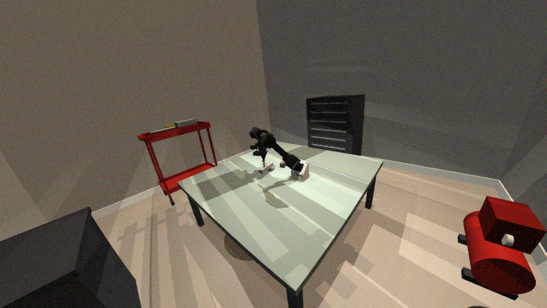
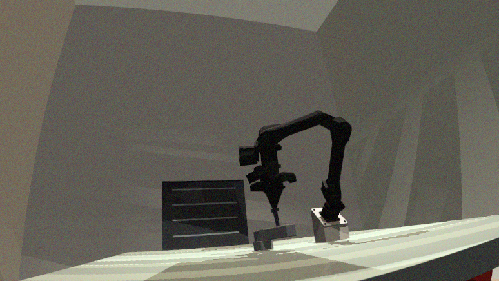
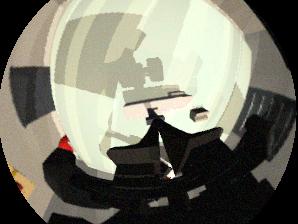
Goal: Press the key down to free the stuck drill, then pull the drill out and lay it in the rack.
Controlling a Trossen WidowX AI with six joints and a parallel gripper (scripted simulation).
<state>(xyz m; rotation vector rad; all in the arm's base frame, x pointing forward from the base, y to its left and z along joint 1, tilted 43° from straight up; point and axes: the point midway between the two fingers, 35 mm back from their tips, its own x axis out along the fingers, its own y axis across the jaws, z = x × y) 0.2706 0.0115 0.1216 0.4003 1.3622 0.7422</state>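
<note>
My gripper tip is 3 cm above the blue key. The rest, counted from my gripper tip: drill (1 cm ahead, 5 cm to the right, 8 cm below); rack (3 cm behind, 21 cm to the right, 11 cm below); grey fixture block (1 cm ahead, 3 cm to the right, 9 cm below).
</note>
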